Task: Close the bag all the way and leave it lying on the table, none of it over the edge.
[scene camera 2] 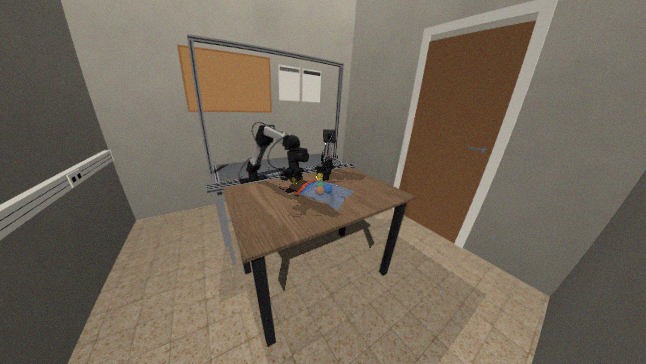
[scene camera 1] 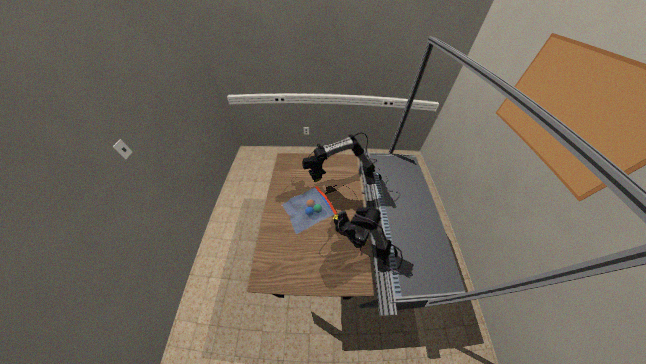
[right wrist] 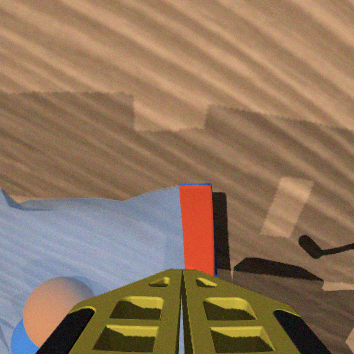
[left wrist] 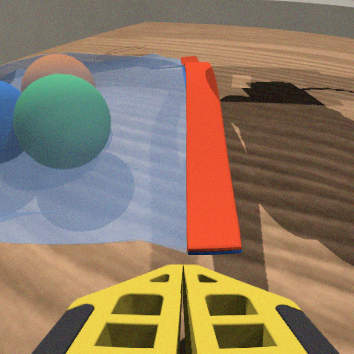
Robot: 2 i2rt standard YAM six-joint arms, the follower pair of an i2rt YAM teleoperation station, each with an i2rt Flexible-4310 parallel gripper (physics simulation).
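A translucent blue bag lies on the table. Its red closure strip has a blue layer under it; the layers lie close together at the end nearest my left gripper. In the left wrist view the strip's far end looks bent. Green, orange and blue balls are in the bag. My left gripper is shut and empty by the strip's near end. My right gripper is shut and empty above the strip's other end.
The wooden table has its edges outside the bag's outline. The metal rail with both arm bases runs along the table's right side in scene camera 1. The arms cast dark shadows beside the strip.
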